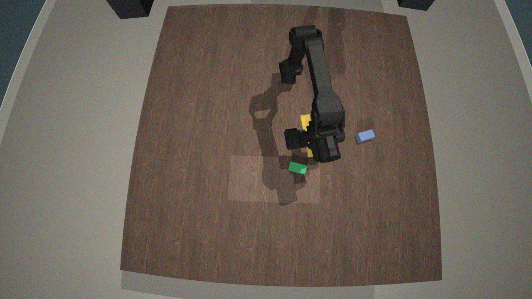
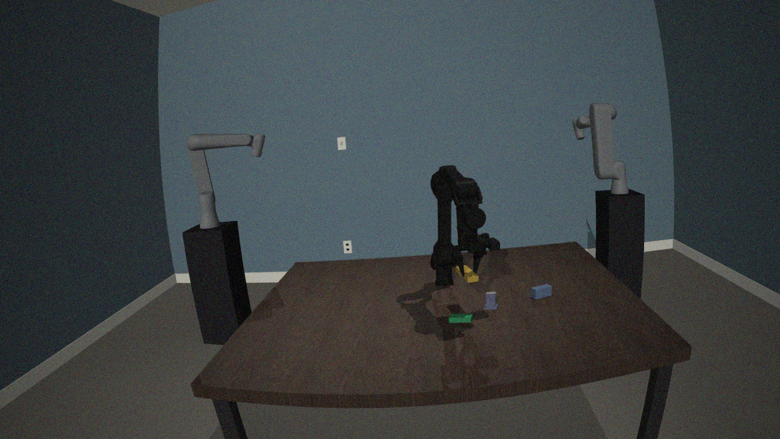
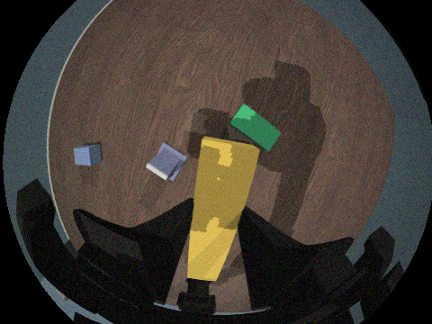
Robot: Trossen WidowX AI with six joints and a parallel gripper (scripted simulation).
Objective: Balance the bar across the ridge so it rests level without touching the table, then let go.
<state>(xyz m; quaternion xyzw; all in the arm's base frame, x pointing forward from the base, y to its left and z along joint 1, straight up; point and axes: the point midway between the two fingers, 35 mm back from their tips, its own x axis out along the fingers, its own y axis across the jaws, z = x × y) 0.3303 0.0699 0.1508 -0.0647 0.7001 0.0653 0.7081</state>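
The yellow bar is 3 cm behind my gripper tip and 1 cm to the right of it. Round my gripper tip: pale blue block 25 cm to the left, 10 cm below, 7 cm behind; green block 11 cm below, 7 cm ahead, 3 cm to the right.
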